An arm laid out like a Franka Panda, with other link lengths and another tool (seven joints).
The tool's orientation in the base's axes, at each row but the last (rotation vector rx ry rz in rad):
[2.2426, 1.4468, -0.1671]
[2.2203, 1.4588, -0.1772]
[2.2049, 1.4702, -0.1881]
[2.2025, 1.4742, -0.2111]
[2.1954, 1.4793, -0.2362]
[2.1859, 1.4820, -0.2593]
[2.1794, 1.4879, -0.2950]
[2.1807, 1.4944, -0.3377]
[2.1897, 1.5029, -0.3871]
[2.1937, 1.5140, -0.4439]
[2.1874, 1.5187, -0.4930]
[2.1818, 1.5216, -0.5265]
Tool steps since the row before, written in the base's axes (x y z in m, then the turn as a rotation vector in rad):
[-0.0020, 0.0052, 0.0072, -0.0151, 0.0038, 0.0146]
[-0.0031, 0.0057, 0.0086, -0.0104, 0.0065, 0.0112]
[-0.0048, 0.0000, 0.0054, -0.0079, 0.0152, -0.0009]
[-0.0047, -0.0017, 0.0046, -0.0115, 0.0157, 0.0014]
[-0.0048, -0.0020, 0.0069, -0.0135, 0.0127, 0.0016]
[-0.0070, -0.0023, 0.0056, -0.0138, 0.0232, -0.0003]
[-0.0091, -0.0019, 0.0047, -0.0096, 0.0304, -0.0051]
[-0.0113, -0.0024, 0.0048, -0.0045, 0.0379, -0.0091]
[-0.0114, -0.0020, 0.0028, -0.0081, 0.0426, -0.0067]
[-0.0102, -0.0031, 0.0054, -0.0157, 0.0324, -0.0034]
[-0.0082, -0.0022, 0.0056, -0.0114, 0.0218, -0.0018]
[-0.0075, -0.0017, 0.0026, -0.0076, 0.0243, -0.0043]
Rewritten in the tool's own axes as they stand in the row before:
[0.0010, -0.0013, -0.0090, -0.0085, -0.0101, -0.0168]
[0.0004, -0.0019, -0.0106, -0.0030, -0.0078, -0.0143]
[-0.0040, -0.0026, -0.0054, 0.0097, -0.0121, -0.0074]
[-0.0051, -0.0023, -0.0039, 0.0078, -0.0148, -0.0101]
[-0.0063, -0.0017, -0.0056, 0.0044, -0.0156, -0.0091]
[-0.0070, -0.0041, -0.0045, 0.0137, -0.0195, -0.0126]
[-0.0071, -0.0066, -0.0039, 0.0233, -0.0191, -0.0117]
[-0.0084, -0.0086, -0.0036, 0.0331, -0.0175, -0.0118]
[-0.0071, -0.0094, -0.0016, 0.0344, -0.0218, -0.0163]
[-0.0087, -0.0077, -0.0028, 0.0220, -0.0252, -0.0137]
[-0.0074, -0.0062, -0.0032, 0.0143, -0.0177, -0.0096]
[-0.0052, -0.0062, -0.0008, 0.0188, -0.0152, -0.0091]

